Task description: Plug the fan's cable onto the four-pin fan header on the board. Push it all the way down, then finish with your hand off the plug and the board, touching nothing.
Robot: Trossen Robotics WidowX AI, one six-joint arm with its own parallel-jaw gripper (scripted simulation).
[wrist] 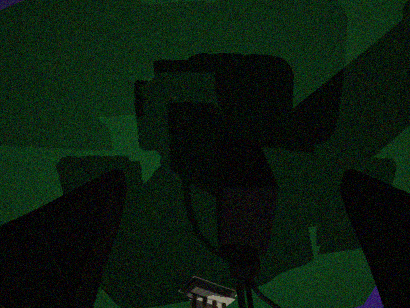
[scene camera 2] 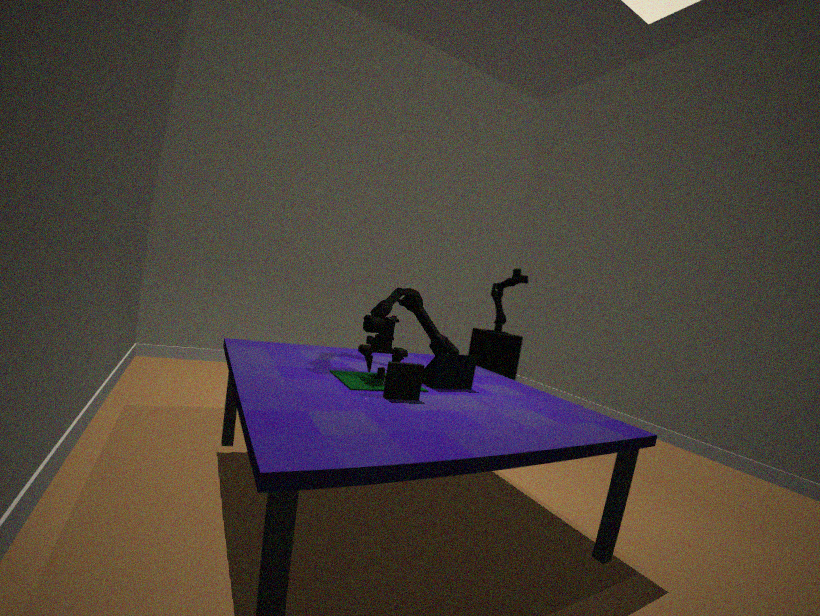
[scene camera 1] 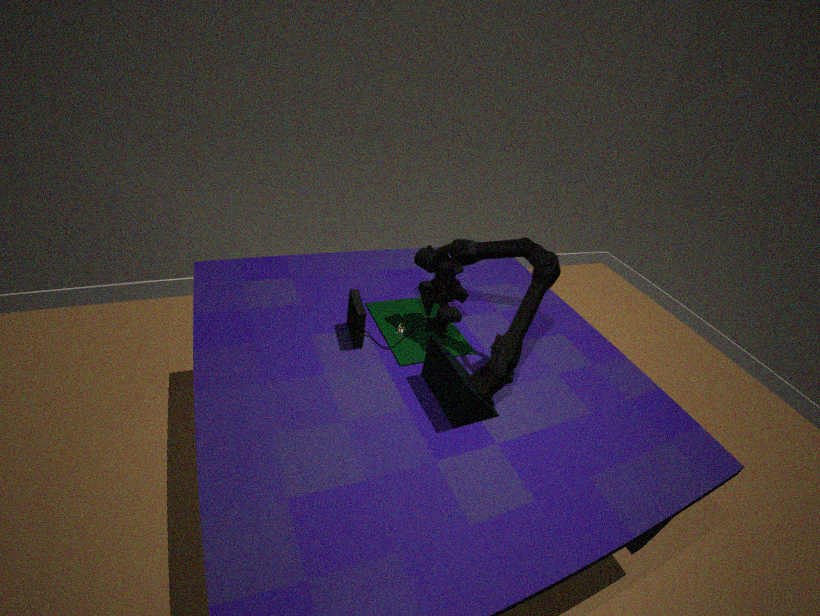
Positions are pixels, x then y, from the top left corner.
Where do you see a green board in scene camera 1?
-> At 411,350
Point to a black fan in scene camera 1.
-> At 356,315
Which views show my gripper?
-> The wrist view, scene camera 2 and scene camera 1: all of them.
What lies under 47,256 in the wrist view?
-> My gripper.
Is my gripper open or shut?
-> Open.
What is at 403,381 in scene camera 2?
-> A black fan.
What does my gripper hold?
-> Nothing.
